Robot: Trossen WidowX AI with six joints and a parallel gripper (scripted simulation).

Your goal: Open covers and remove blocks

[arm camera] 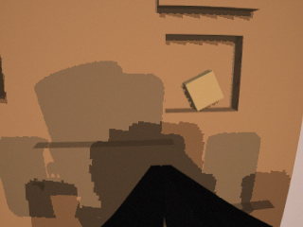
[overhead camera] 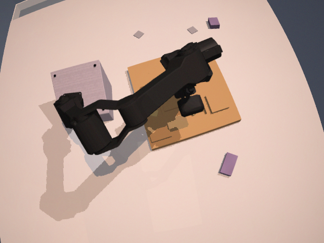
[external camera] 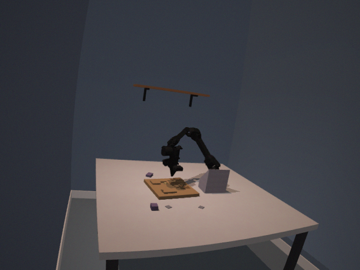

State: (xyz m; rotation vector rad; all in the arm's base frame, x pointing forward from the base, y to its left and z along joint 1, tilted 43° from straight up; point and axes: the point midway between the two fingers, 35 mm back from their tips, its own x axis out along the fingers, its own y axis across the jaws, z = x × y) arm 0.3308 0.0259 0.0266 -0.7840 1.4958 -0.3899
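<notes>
My gripper tip is 60 mm above the orange puzzle board, 30 mm to the right of it and 10 mm short of it. Round my gripper tip: flat purple block (210 mm to the right, 130 mm ahead, 70 mm below).
</notes>
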